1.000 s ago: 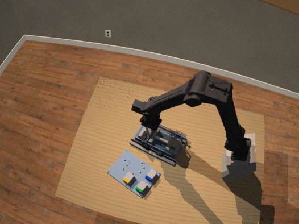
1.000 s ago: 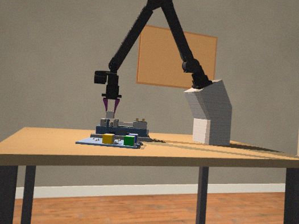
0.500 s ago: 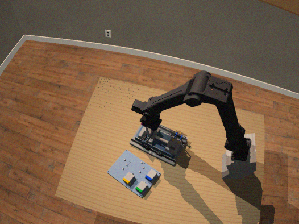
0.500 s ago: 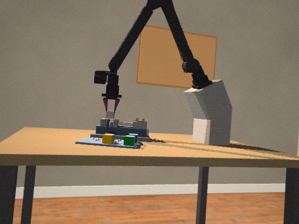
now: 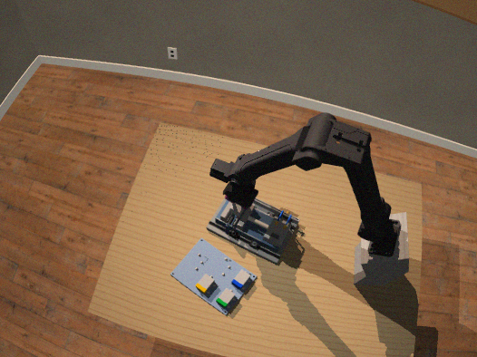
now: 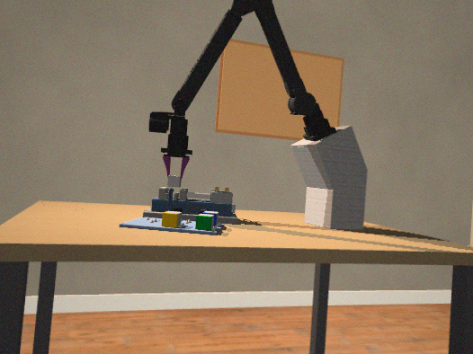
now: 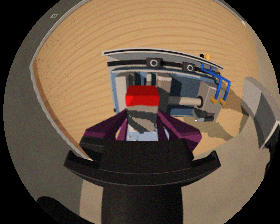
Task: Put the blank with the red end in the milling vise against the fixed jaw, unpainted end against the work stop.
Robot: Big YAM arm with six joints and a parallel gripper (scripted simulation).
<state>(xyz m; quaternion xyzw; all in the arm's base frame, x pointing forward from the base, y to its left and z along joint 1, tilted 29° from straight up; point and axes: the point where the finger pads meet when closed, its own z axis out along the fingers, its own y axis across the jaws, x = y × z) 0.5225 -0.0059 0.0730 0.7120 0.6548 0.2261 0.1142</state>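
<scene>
Now: the red-ended blank 2 cm below my hand. From my hand the other things lie so: blue-ended blank (22 cm to the left, 12 cm behind, 11 cm below); milling vise (10 cm below, 7 cm behind, 1 cm to the left); grey block with hoses (16 cm behind, 6 cm below, 2 cm to the left).
</scene>
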